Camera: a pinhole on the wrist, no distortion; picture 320 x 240 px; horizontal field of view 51.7 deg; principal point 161.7 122.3 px. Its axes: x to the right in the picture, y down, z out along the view. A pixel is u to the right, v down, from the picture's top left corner.
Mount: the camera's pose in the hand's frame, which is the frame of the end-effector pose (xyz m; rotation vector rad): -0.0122 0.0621 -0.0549 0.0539 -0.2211 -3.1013
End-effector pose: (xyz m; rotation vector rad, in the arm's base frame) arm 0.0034 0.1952 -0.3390 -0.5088 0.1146 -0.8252
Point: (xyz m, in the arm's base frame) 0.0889 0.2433 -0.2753
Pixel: 60.0 189.8
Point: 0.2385 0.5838 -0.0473
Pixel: 197.1 60.8
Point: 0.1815 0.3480 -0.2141
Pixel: 108.1 71.1
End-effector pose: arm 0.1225 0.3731 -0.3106 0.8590 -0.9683 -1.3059
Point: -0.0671 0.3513 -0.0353
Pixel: 93.7 56.0
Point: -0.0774 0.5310 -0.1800
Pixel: 303.5 167.5
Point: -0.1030 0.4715 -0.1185
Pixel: 218.6 129.0
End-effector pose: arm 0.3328 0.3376 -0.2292 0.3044 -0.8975 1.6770
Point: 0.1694 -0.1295 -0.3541
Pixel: outside the picture
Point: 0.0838 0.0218 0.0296
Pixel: 133.3 118.6
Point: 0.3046 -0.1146 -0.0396
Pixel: 276.6 224.2
